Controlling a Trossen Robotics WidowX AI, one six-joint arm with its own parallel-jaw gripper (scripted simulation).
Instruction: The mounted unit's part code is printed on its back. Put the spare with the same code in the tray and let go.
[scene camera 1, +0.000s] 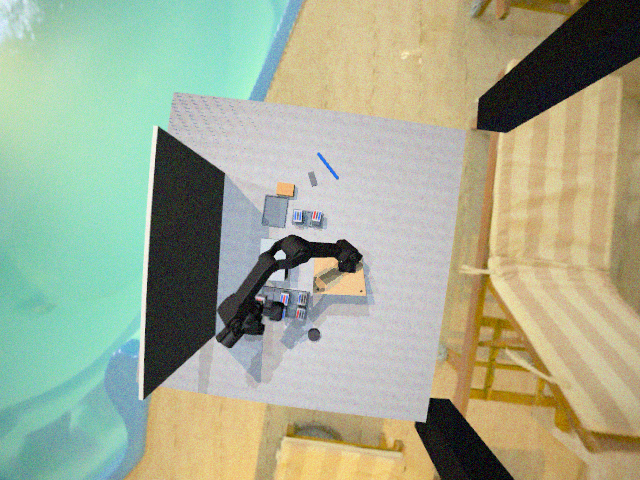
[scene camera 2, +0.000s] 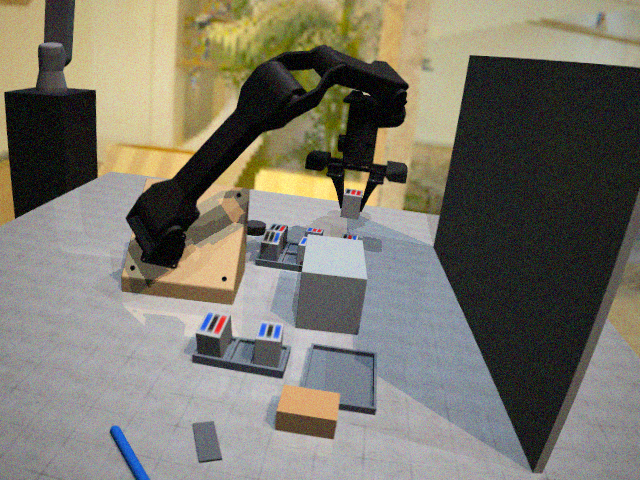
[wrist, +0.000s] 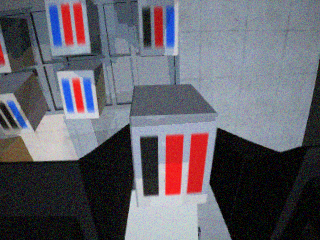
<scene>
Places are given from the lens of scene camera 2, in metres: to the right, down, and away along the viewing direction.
my gripper (scene camera 2: 351, 209): 0.06, -0.06, 0.95
orange block (scene camera 2: 306, 411): -0.02, 0.20, 0.56
rack (scene camera 2: 239, 356): -0.11, 0.16, 0.68
The marked spots on the rack and the orange block are 0.16 m apart.
</scene>
